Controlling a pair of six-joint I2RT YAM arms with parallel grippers.
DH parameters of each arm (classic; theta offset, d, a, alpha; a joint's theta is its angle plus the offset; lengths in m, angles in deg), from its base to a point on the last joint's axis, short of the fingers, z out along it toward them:
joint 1: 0 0.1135 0.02 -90
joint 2: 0 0 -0.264 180
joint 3: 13.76 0 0.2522 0
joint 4: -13.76 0 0.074 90
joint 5: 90 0 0 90
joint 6: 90 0.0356 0 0
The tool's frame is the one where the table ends.
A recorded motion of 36 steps. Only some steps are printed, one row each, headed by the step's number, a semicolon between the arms.
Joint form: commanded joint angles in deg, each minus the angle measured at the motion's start. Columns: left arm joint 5, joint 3, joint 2, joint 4, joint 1, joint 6; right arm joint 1, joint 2, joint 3, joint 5, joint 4, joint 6.
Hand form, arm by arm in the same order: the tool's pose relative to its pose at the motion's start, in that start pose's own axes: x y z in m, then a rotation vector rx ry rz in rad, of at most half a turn. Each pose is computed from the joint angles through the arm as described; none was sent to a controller.
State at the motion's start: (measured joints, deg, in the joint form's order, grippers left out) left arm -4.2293 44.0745 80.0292 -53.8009 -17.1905 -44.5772; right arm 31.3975 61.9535 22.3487 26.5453 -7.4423 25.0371
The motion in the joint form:
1: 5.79 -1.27 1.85 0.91 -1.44 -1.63; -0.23 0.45 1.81 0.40 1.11 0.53
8: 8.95 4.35 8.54 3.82 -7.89 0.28; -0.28 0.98 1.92 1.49 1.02 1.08
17: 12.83 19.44 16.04 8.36 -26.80 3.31; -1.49 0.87 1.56 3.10 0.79 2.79
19: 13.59 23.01 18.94 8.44 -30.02 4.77; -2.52 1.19 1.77 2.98 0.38 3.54
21: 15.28 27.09 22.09 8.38 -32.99 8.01; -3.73 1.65 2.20 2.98 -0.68 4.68
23: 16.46 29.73 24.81 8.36 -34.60 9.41; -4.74 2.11 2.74 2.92 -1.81 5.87
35: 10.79 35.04 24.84 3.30 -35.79 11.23; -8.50 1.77 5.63 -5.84 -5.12 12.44
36: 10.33 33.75 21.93 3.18 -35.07 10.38; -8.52 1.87 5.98 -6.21 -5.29 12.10
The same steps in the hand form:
1: 0.0078 -0.0058 0.0106 0.0436 0.0983 -0.0024; -0.0117 0.0035 -0.0013 -0.0071 -0.0378 0.0312
8: 0.0075 -0.0477 0.0101 0.1065 0.1143 0.1427; -0.0115 0.0031 0.0000 0.0141 -0.0387 0.0377
17: 0.0551 -0.1493 -0.0297 0.3232 0.0485 0.5319; -0.0110 -0.0023 0.0019 0.0583 -0.0446 0.0774
19: 0.0680 -0.1692 -0.0328 0.3443 0.0541 0.6149; -0.0121 -0.0052 0.0038 0.0735 -0.0369 0.0978
21: 0.0816 -0.1897 -0.0364 0.3777 0.0668 0.7260; -0.0131 -0.0088 0.0059 0.0968 -0.0226 0.1227
23: 0.0897 -0.2033 -0.0344 0.3897 0.0845 0.7803; -0.0145 -0.0116 0.0076 0.1163 -0.0086 0.1467
35: 0.0912 -0.2093 -0.0568 0.3400 -0.0059 0.8217; -0.0278 -0.0169 0.0070 0.0317 0.0560 0.3087
36: 0.0875 -0.1992 -0.0669 0.3570 -0.0263 0.7931; -0.0293 -0.0163 0.0068 0.0255 0.0579 0.3037

